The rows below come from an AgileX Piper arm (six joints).
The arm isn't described. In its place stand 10 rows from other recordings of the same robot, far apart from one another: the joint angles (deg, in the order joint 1, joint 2, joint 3, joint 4, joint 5, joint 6), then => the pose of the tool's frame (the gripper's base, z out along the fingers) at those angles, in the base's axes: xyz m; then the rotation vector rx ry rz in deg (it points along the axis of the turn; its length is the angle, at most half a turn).
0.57, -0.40, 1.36, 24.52, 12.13, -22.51 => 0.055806 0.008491 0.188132 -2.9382 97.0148 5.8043
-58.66, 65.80, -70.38, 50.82, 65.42, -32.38 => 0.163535 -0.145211 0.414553 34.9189 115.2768 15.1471
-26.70, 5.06, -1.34, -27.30, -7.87, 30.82 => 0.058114 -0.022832 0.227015 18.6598 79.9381 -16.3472
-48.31, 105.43, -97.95, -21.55, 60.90, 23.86 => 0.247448 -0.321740 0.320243 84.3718 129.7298 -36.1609
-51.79, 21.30, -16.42, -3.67, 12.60, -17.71 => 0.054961 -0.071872 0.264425 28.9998 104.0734 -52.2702
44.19, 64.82, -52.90, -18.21, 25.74, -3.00 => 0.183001 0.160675 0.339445 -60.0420 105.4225 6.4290
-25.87, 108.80, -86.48, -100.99, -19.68, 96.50 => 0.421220 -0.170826 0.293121 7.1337 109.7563 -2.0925
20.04, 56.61, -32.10, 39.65, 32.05, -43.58 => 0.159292 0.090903 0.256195 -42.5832 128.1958 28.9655
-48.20, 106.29, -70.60, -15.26, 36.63, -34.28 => 0.242085 -0.292197 0.191823 5.0537 167.0092 -34.6912
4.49, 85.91, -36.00, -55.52, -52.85, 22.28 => 0.273843 0.081478 0.236244 -48.2204 84.3252 24.1832
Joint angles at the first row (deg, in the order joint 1, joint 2, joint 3, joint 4, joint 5, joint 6):
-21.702 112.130 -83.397 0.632 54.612 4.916
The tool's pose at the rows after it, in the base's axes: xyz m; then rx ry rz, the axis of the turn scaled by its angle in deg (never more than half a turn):
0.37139 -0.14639 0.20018 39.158 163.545 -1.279
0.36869 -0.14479 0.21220 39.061 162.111 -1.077
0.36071 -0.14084 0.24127 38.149 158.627 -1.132
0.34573 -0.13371 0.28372 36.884 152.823 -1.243
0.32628 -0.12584 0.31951 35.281 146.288 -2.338
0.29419 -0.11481 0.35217 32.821 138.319 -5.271
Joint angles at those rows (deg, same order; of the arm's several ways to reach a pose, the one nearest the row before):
-21.702 112.130 -83.397 1.019 54.436 4.721
-21.702 110.382 -83.397 1.394 54.801 4.720
-21.702 106.091 -83.398 1.932 55.527 4.484
-21.703 99.641 -83.399 2.745 56.091 4.360
-21.702 92.988 -81.995 2.882 54.570 4.363
-21.703 83.950 -77.590 1.723 50.696 4.361

